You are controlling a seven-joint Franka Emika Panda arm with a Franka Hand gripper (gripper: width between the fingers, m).
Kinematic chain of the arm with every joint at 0, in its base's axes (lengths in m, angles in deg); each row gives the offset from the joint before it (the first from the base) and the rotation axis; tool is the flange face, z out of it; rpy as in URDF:
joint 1: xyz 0 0 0.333 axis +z
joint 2: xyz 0 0 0 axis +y
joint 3: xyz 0 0 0.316 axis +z
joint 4: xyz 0.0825 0 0 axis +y
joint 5: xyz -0.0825 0 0.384 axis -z
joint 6: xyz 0 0 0 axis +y
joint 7: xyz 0.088 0 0 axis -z
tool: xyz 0 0 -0.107 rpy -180 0 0
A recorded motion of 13 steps. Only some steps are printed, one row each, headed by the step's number.
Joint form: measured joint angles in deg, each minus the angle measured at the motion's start. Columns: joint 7, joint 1, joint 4, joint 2, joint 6, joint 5, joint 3.
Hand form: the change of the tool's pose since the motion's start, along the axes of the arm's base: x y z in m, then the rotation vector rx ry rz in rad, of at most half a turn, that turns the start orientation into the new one. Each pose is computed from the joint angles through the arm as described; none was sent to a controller.
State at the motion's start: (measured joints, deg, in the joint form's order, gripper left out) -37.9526 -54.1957 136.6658 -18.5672 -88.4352 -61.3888 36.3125
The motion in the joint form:
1: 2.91 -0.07 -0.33 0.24 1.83 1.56 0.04
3: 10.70 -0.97 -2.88 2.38 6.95 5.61 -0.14
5: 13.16 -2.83 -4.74 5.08 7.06 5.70 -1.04
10: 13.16 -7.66 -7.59 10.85 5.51 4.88 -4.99
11: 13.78 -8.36 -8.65 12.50 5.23 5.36 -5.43
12: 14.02 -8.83 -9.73 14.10 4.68 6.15 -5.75
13: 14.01 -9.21 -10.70 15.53 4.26 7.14 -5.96
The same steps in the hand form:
1: -0.0030 0.0017 -0.0005 -0.0003 0.0638 0.0068
3: -0.0047 -0.0038 0.0036 0.0062 0.2251 0.0135
5: 0.0023 -0.0285 0.0047 0.0383 0.2555 -0.0467
10: 0.0054 -0.1082 -0.0015 0.1237 0.2331 -0.2091
11: 0.0072 -0.1216 -0.0042 0.1333 0.2416 -0.2310
12: 0.0095 -0.1333 -0.0073 0.1336 0.2446 -0.2449
13: 0.0113 -0.1429 -0.0107 0.1300 0.2467 -0.2506

